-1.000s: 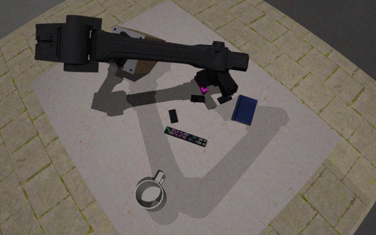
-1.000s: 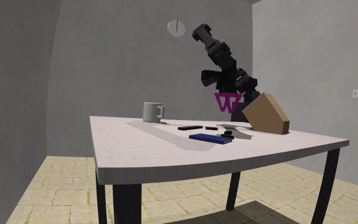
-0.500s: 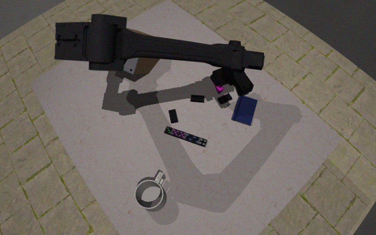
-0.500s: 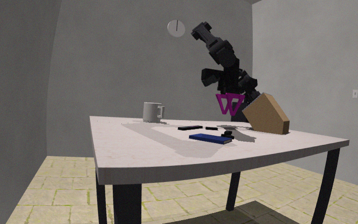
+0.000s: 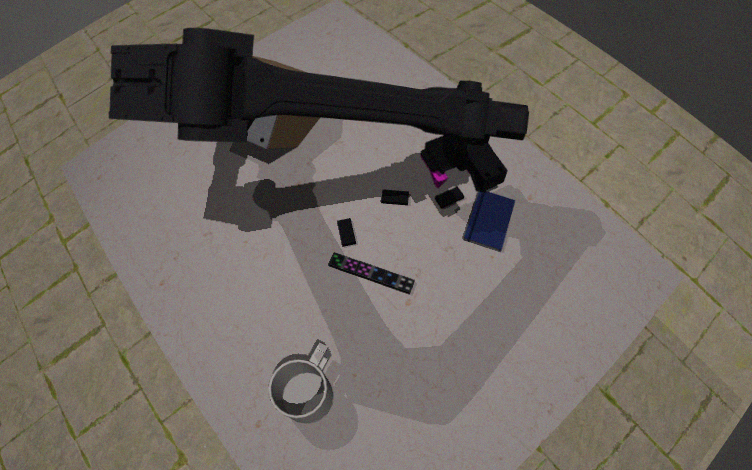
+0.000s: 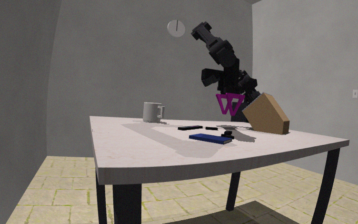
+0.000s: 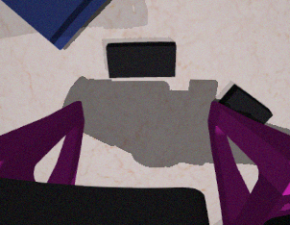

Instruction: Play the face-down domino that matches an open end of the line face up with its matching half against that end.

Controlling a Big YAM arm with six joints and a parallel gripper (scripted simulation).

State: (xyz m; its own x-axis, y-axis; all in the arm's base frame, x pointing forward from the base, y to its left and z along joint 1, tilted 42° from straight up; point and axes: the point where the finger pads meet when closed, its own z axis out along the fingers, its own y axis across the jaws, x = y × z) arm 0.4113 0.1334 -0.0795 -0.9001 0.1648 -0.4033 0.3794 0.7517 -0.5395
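The domino is 1 cm to the left of my hand and 8 cm below it. From my hand the other things lie so: blue book 9 cm ahead, 2 cm to the left, 8 cm below; then mug 6 cm ahead, 47 cm to the right, 5 cm below.
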